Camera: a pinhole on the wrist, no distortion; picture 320 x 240 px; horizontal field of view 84.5 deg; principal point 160.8 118.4 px. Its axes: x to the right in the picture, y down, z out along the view. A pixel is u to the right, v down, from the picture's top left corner.
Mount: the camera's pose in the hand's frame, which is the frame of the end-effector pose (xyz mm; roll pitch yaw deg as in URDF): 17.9 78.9 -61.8 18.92 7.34 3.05
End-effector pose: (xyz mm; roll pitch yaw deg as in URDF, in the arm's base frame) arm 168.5 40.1 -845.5 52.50 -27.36 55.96
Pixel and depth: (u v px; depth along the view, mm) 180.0 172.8 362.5
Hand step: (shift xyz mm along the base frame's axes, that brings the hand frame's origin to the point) 156.6 -128.2 266.6
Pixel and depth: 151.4 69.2 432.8
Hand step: 305.5 -174.1 69.7
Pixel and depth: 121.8 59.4 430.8
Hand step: 287.8 -227.7 18.8
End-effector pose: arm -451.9 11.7 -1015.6 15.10 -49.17 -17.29
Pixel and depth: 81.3 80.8 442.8
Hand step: -360.0 -146.6 103.3
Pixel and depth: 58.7 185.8 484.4
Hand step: -491.6 106.6 175.2
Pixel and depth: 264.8 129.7 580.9
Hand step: -81.9 -150.3 607.0
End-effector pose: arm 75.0 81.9 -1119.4 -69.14 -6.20 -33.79
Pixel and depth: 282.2 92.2 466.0
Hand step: 450.3 -0.8 263.1
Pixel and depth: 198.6 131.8 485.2
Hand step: 336.4 200.8 191.2
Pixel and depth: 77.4 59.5 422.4
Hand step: -2.4 270.0 283.6
